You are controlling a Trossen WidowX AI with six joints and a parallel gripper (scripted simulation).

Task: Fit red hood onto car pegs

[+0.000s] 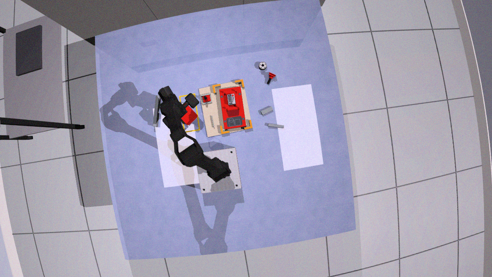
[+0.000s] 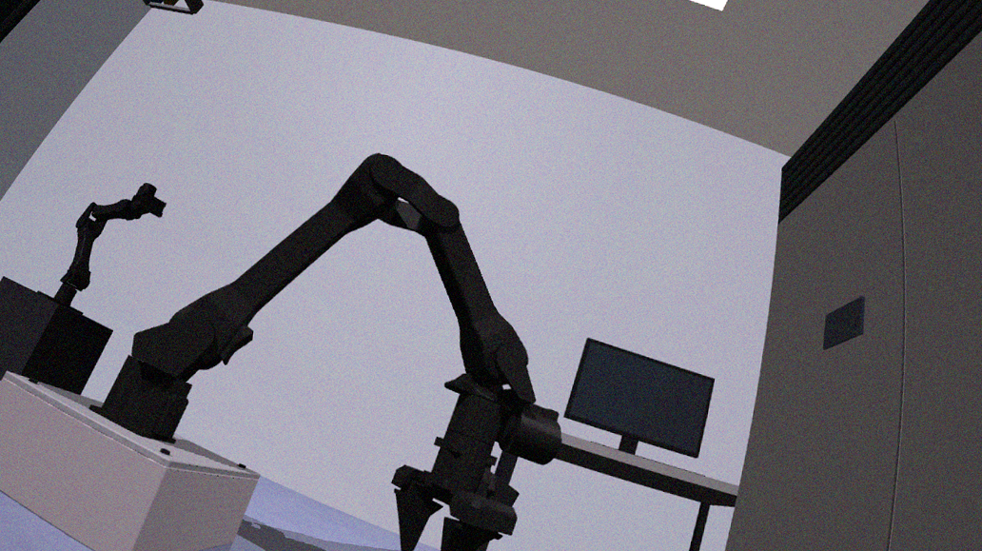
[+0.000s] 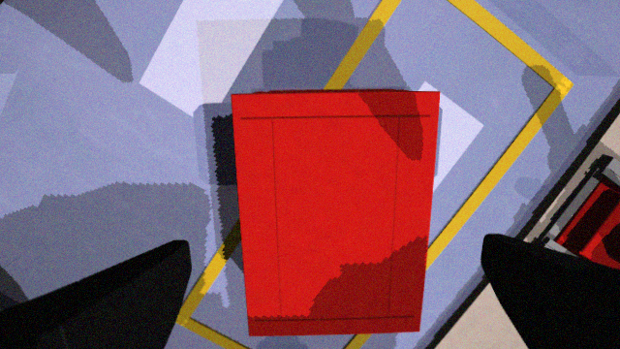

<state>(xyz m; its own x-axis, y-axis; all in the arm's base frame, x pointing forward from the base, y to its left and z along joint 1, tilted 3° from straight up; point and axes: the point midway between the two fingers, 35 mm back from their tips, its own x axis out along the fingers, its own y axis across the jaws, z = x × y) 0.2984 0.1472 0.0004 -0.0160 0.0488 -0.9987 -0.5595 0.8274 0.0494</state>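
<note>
Now: the red hood 3 cm below my gripper tip. Round my gripper tip: wheel 18 cm ahead, 42 cm to the right, 4 cm below; then engine block 3 cm ahead, 23 cm to the right, 3 cm below.
</note>
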